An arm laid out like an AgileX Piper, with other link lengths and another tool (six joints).
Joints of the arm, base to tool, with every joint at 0 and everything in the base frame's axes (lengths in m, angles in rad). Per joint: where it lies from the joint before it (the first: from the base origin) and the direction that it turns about. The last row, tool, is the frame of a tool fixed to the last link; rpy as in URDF.
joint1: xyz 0 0 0.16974 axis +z
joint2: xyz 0 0 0 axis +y
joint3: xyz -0.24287 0 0.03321 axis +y
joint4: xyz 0.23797 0 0.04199 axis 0.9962 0 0.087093
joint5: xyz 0 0 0 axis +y
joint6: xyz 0.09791 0 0.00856 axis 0.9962 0 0.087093
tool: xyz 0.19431 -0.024 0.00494 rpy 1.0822 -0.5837 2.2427
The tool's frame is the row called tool.
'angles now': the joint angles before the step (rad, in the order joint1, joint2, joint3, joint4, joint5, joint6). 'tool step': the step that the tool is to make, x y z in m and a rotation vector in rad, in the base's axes. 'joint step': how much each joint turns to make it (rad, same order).
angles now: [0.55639 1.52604 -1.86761 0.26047 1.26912 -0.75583]
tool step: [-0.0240 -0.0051 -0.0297 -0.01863 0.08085 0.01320]
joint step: [-0.00004 -0.05775 0.13676 0.03054 0.00007 -0.00221]
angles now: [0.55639 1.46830 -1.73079 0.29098 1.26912 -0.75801]
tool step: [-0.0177 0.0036 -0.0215 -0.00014 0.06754 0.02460]
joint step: [0.00005 -0.01820 0.08013 0.04549 -0.00051 -0.01358]
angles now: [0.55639 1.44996 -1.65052 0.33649 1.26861 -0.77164]
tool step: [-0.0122 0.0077 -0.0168 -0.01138 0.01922 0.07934]
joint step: [0.00009 0.00001 0.05816 0.04732 -0.00656 -0.08829]
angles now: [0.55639 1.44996 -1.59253 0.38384 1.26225 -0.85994]
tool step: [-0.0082 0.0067 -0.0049 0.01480 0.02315 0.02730]
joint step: [-0.00002 0.00018 0.02234 0.03773 -0.00148 -0.02496]
